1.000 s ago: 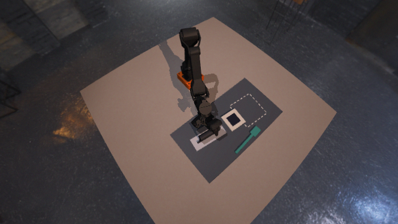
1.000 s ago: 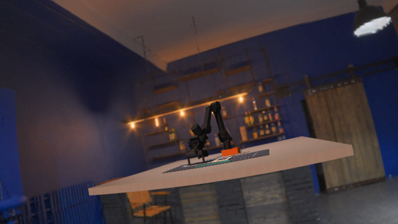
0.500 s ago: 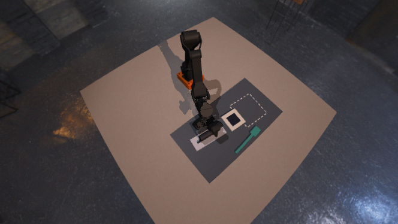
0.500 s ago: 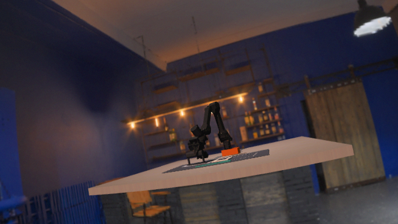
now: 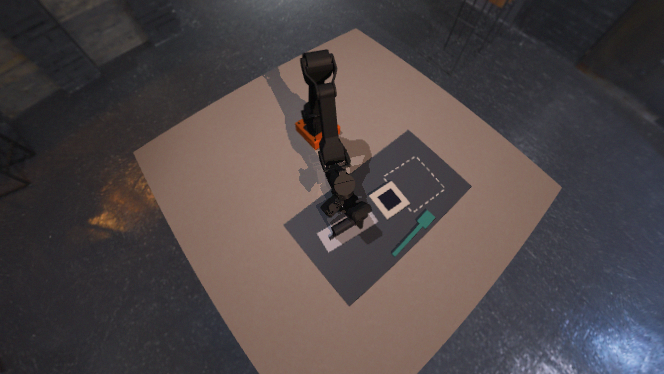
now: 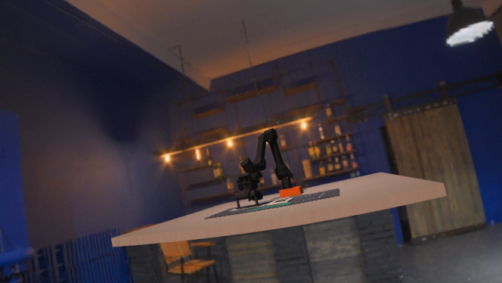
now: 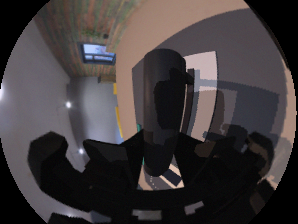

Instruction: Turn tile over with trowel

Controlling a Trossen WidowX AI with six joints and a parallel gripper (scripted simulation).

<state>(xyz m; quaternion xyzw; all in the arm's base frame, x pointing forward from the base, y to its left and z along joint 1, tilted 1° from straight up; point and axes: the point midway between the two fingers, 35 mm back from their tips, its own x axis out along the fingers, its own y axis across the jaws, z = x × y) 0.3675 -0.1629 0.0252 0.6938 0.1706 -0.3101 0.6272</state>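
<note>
The dark grey mat lies 10 mm ahead of my gripper tip, 140 mm to the left of it and 70 mm below it. From my gripper tip the other things lie so: small teal trowel (150 mm ahead, 150 mm to the left, 50 mm below); then square tile (160 mm to the left, 40 mm below).
</note>
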